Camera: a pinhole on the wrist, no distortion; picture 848 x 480 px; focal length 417.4 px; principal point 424.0 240.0 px. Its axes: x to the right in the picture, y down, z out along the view. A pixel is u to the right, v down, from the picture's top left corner.
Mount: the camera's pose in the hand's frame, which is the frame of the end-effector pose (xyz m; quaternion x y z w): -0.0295 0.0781 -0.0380 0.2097 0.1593 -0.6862 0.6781
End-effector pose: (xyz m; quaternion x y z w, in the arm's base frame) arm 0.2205 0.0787 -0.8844 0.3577 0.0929 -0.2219 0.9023
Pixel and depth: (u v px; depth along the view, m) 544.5 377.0 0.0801
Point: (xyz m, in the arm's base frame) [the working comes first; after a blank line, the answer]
In the camera's frame: 0.0231 0.0263 0.0801

0.2208 0.0782 -0.8559
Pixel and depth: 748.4 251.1 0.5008
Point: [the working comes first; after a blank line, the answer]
In the camera's frame: 0.3892 0.0133 0.5008

-0.0596 -0.3704 -1.0328
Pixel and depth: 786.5 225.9 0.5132
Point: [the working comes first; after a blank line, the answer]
In the camera's frame: 0.4457 -0.0173 0.5132

-0.1125 -0.3814 -1.0697
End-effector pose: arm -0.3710 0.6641 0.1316 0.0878 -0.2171 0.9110 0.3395
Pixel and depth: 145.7 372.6 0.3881
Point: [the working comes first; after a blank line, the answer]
In the camera's frame: -0.2588 0.1233 0.3881

-0.4810 0.4338 0.5037
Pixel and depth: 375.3 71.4 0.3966
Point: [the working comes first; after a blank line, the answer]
In the camera's frame: -0.0463 -0.1602 0.3966

-0.1522 0.4453 0.3720
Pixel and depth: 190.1 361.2 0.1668
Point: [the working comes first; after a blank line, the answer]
In the camera's frame: -0.0935 0.0484 0.1668

-0.4219 0.5471 0.2476
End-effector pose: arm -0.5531 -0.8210 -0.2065 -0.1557 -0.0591 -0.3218 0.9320
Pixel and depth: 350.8 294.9 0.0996
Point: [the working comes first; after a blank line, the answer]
In the camera's frame: -0.0175 0.0131 0.0996

-0.5459 -0.7566 -0.1680
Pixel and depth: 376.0 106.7 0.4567
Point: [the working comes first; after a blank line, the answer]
In the camera's frame: -0.0525 -0.1459 0.4567

-0.7834 -0.6537 0.1270
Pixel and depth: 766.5 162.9 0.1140
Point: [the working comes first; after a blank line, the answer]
In the camera's frame: 0.0935 -0.0211 0.1140

-0.6355 -0.8277 -0.1927
